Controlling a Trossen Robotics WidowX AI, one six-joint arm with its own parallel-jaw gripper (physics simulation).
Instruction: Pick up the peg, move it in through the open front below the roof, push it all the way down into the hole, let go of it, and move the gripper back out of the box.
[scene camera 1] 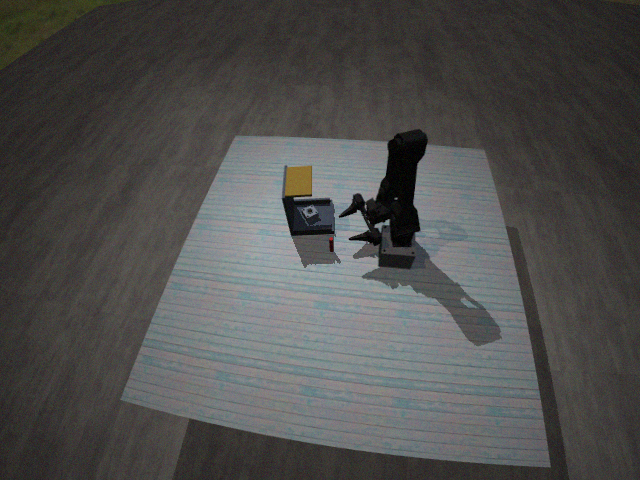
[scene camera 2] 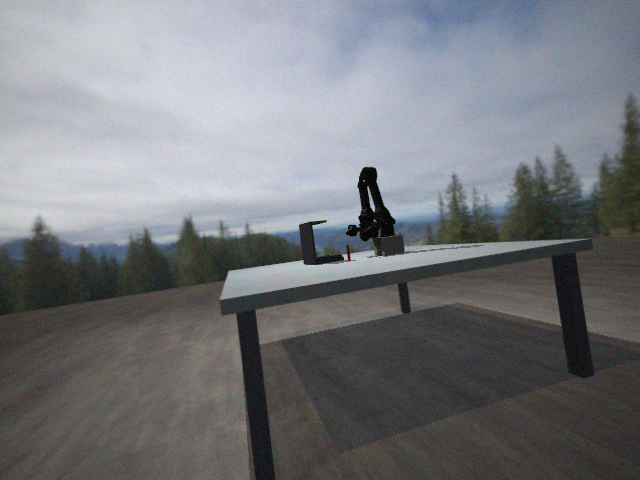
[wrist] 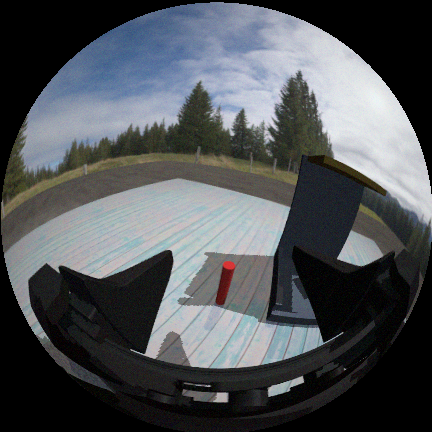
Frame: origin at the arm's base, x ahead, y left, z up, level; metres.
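Seen in the pictures: gripper, fingertip midpoint: (scene camera 1: pixel 343 228) (scene camera 2: pixel 352 234) (wrist: pixel 234 255); arm's base at its link origin: (scene camera 1: pixel 401 238) (scene camera 2: pixel 388 236).
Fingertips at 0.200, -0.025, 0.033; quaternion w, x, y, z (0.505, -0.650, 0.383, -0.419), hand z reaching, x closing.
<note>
Pixels of each thing's top centre, then the offset from my fingertips to it, as dx, dy, dz. "spot": a spot on its surface instead. Level surfaces: height alone.
- red peg at its top centre: (wrist: pixel 228 264) (scene camera 1: pixel 331 238) (scene camera 2: pixel 347 245) +0.045, +0.010, -0.052
- yellow roof at its top centre: (wrist: pixel 357 172) (scene camera 1: pixel 307 179) (scene camera 2: pixel 318 221) +0.124, -0.142, +0.093
- light square block with a round hole, surface spot: (scene camera 1: pixel 310 211) spot: +0.130, -0.156, -0.102
- table at its surface level: dz -0.132
A red peg (scene camera 1: pixel 331 244) (scene camera 2: pixel 348 253) (wrist: pixel 225 283) stands upright on the table, just outside the box near its front corner. The box has a dark back wall (scene camera 2: pixel 308 243) (wrist: pixel 320 215), a low-rimmed floor and a yellow roof (scene camera 1: pixel 298 180) (wrist: pixel 345 173) at the top of the wall. A light square block with a round hole (scene camera 1: pixel 310 211) sits on the box floor in scene camera 1. My gripper (scene camera 1: pixel 344 227) (wrist: pixel 234 255) is open and empty, above the table and short of the peg. In the wrist view the peg shows between the fingers, farther off, and the right finger hides part of the box.
The arm's grey base block (scene camera 1: pixel 397 254) (scene camera 2: pixel 391 244) stands on the table (scene camera 1: pixel 330 351) (scene camera 2: pixel 413 264) behind the gripper. The box's roof overhangs part of its floor, and its wall rises on the side away from the arm. Shadows of the box and arm lie on the table.
</note>
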